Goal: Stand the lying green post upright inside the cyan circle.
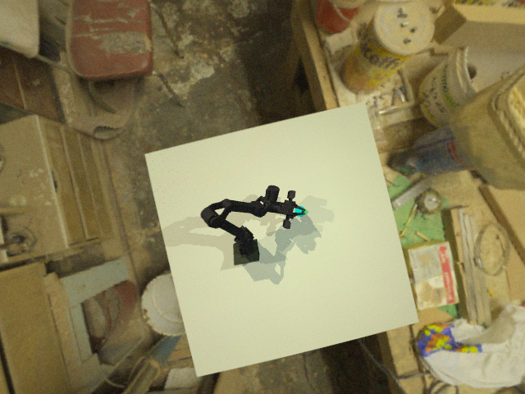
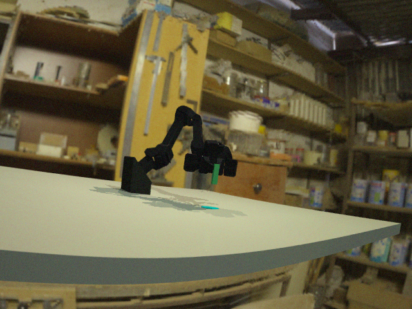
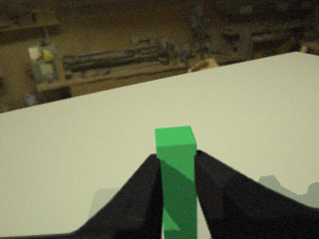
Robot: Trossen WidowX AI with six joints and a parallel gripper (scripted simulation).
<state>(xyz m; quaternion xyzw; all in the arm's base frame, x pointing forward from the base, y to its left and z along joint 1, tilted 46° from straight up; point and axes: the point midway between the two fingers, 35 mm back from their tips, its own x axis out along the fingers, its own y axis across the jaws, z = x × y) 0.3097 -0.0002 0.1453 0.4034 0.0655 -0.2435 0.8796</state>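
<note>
Now: gripper tip 13 cm above the cyan circle and 1 cm past it. Round my gripper tip: green post (2 cm below).
</note>
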